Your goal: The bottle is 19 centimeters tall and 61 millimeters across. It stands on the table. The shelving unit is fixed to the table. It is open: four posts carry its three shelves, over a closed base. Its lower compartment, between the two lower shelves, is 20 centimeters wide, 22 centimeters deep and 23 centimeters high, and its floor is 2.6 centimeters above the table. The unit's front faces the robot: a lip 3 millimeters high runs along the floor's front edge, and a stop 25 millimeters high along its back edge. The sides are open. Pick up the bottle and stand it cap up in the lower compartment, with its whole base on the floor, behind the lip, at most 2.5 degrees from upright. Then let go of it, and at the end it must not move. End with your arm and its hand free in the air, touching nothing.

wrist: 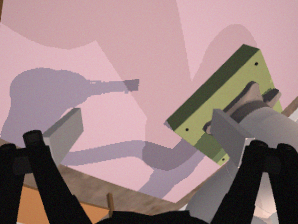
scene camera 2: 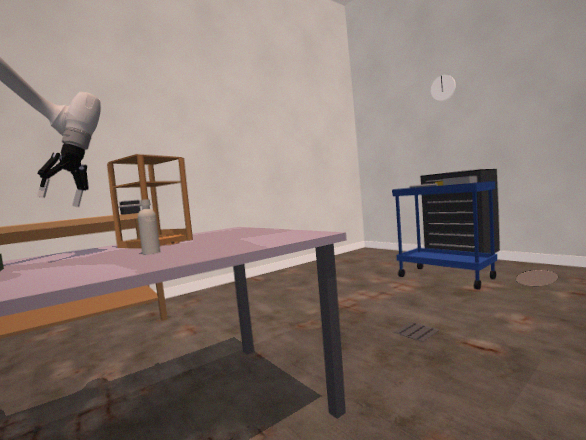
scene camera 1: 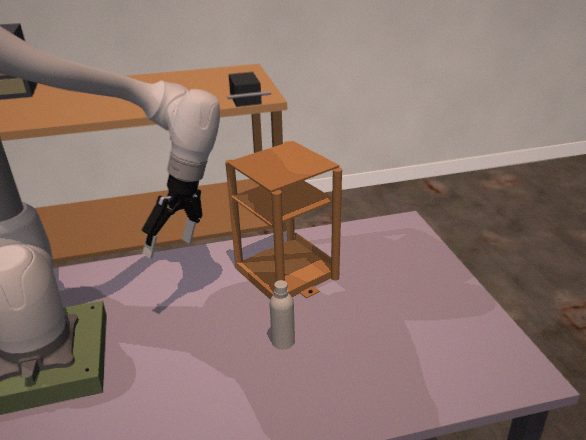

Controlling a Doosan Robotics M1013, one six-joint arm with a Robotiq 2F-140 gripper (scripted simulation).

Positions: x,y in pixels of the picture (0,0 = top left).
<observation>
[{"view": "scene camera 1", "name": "my gripper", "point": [167,248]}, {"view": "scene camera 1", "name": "pale grey bottle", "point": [281,303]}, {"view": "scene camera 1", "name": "wooden shelving unit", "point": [302,265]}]
</observation>
